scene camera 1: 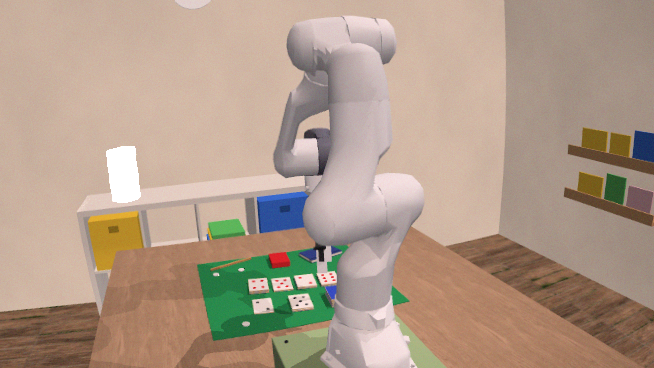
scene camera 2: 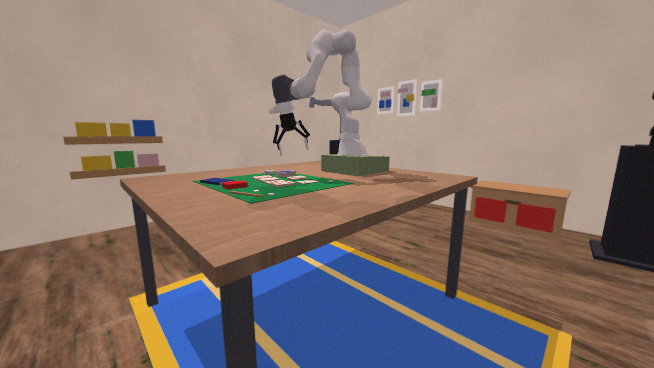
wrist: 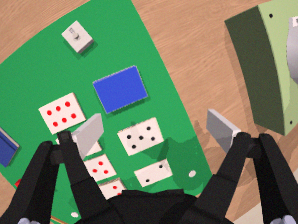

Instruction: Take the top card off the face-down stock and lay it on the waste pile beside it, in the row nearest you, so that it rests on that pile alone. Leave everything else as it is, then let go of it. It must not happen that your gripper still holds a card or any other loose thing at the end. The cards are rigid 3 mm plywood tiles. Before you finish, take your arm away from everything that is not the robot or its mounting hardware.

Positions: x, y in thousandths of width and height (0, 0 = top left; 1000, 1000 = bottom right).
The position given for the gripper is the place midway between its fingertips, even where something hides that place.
In view: the gripper (wrist: 518, 542) and a green mat (scene camera 1: 349, 822).
The green mat shows as well in scene camera 2 (scene camera 2: 404, 515) and in the wrist view (wrist: 159, 306).
